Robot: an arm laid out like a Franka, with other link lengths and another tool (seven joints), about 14 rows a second.
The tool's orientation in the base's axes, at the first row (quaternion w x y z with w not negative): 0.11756 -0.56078 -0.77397 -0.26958
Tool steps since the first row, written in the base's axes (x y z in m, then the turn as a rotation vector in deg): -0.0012 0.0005 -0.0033 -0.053 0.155 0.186; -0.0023 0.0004 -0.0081 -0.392 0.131 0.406; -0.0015 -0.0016 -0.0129 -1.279 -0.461 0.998; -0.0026 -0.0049 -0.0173 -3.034 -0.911 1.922; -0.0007 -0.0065 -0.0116 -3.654 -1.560 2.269
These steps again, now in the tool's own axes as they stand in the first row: -0.0008 -0.0019 0.0029 0.233 0.039 -0.075; -0.0028 -0.0044 0.0066 0.437 -0.220 -0.311; -0.0070 -0.0054 0.0096 0.552 -1.010 -1.232; -0.0114 -0.0085 0.0113 1.240 -2.483 -2.455; -0.0106 -0.0054 0.0059 1.098 -3.108 -3.173
